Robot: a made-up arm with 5 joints.
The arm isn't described. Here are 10 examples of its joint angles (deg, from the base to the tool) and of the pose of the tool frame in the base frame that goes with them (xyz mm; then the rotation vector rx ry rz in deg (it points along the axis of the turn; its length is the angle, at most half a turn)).
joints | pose
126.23 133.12 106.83 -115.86 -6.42 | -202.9 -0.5 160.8 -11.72 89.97 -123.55
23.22 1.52 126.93 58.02 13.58 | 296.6 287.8 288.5 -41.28 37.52 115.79
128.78 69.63 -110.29 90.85 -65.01 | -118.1 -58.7 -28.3 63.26 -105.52 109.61
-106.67 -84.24 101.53 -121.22 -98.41 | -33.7 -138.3 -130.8 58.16 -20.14 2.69
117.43 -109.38 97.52 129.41 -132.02 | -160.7 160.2 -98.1 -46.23 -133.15 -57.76
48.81 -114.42 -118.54 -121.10 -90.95 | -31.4 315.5 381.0 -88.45 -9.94 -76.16
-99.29 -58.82 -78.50 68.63 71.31 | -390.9 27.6 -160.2 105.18 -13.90 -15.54
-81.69 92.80 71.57 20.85 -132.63 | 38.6 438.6 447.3 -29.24 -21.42 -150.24
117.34 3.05 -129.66 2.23 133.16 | 104.7 29.5 -564.3 96.82 83.91 55.36
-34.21 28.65 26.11 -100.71 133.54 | -72.2 310.5 145.4 114.92 -22.66 -70.09
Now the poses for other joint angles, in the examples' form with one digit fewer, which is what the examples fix.
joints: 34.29 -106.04 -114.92 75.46 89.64
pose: -236 -65 296 89.3 92.6 -87.1
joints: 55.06 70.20 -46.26 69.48 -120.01
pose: -124 84 -429 109.4 96.4 -43.2
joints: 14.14 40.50 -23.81 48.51 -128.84
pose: 509 227 -236 97.4 48.3 65.2
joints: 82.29 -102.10 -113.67 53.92 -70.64
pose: 7 -129 104 61.4 -19.5 -29.8
